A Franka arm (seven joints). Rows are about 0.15 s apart.
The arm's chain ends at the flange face. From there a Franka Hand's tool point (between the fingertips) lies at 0.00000 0.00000 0.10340 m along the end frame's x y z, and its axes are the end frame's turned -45 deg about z.
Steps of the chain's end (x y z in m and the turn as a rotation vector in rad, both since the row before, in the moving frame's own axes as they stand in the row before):
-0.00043, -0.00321, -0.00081, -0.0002, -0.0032, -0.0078
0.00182, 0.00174, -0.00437, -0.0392, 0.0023, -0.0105
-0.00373, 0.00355, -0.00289, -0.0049, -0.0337, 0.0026
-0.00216, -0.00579, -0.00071, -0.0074, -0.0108, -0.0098
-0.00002, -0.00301, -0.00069, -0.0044, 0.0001, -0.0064
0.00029, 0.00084, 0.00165, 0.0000, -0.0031, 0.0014
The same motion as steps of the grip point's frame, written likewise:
0.00172, -0.00279, -0.00081, 0.0021, -0.0024, -0.0078
-0.00262, 0.00556, -0.00445, -0.0293, -0.0261, -0.0105
-0.00797, -0.00224, -0.00295, 0.0204, -0.0273, 0.0026
0.00123, -0.00586, -0.00072, 0.0024, -0.0129, -0.0098
0.00180, -0.00181, -0.00069, -0.0032, -0.0030, -0.0064
-0.00062, 0.00057, 0.00165, 0.0022, -0.0022, 0.0014

